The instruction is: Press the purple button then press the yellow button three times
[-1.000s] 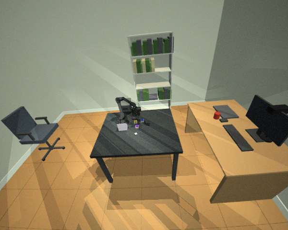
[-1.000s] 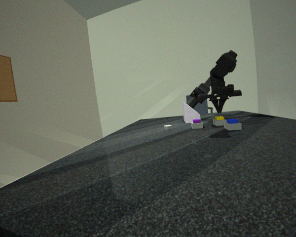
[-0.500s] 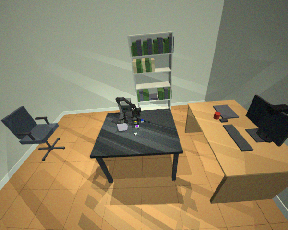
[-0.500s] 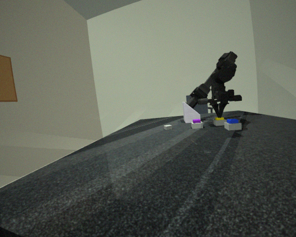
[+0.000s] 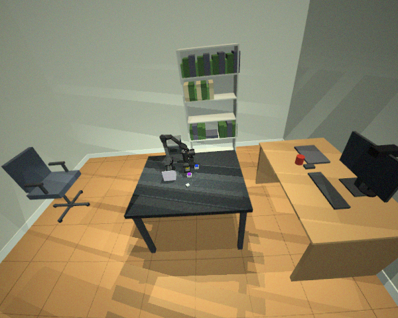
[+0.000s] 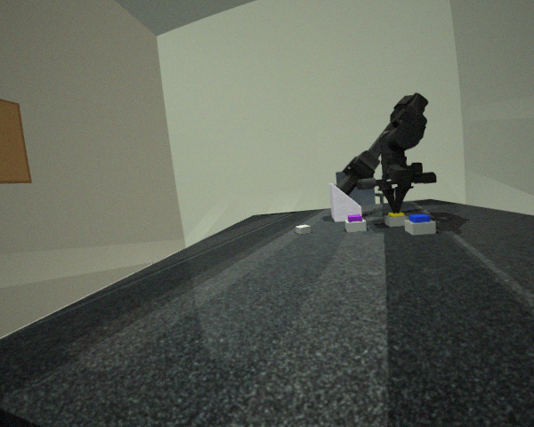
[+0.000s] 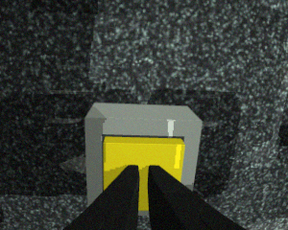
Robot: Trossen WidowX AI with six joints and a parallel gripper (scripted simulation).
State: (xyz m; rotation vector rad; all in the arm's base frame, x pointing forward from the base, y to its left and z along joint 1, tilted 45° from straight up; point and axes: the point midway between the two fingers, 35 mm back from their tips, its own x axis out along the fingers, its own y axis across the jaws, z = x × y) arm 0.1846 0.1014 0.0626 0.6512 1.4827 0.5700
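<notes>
Right now my gripper tip is 1 cm above the yellow button. From my gripper tip the other things lie so: blue button: 10 cm ahead, 1 cm to the left; then small white block: 25 cm to the right, 2 cm below; then purple button: 11 cm to the right, 2 cm ahead.
</notes>
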